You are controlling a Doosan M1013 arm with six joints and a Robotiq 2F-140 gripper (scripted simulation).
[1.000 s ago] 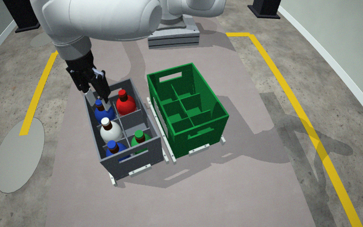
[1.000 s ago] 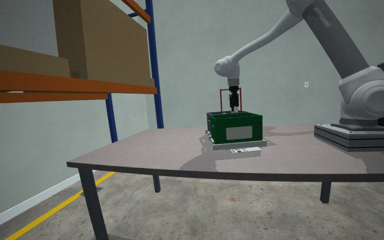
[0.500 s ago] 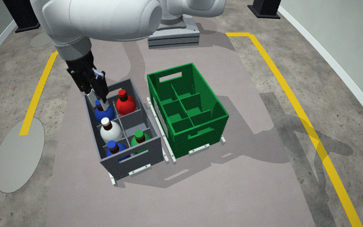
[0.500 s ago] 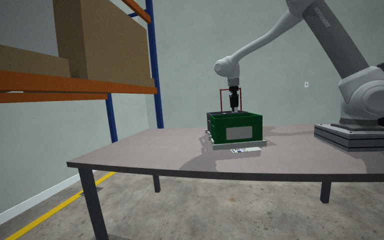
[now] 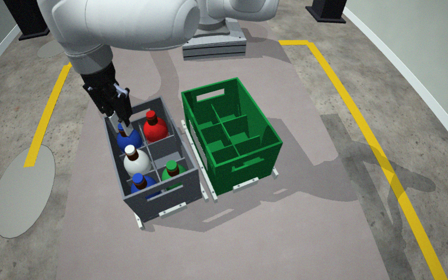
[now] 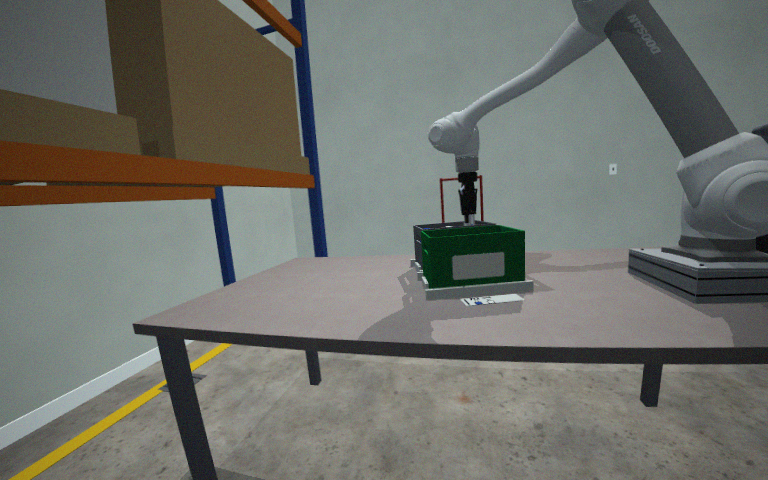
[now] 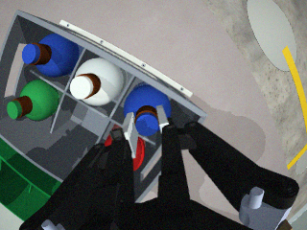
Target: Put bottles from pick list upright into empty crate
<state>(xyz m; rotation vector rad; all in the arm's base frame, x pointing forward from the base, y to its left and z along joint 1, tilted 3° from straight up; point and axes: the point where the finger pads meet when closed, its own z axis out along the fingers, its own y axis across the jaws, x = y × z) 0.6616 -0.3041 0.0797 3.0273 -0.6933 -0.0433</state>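
The red-label bottle lies 80 mm to the left of my hand, 80 mm below it and 30 mm behind it. The rest, counted from my hand: grey crate: 90 mm below, 70 mm to the left, 70 mm ahead; green bottle: 140 mm to the left, 140 mm ahead, 80 mm below; white-label bottle: 80 mm below, 80 mm ahead, 30 mm to the left.
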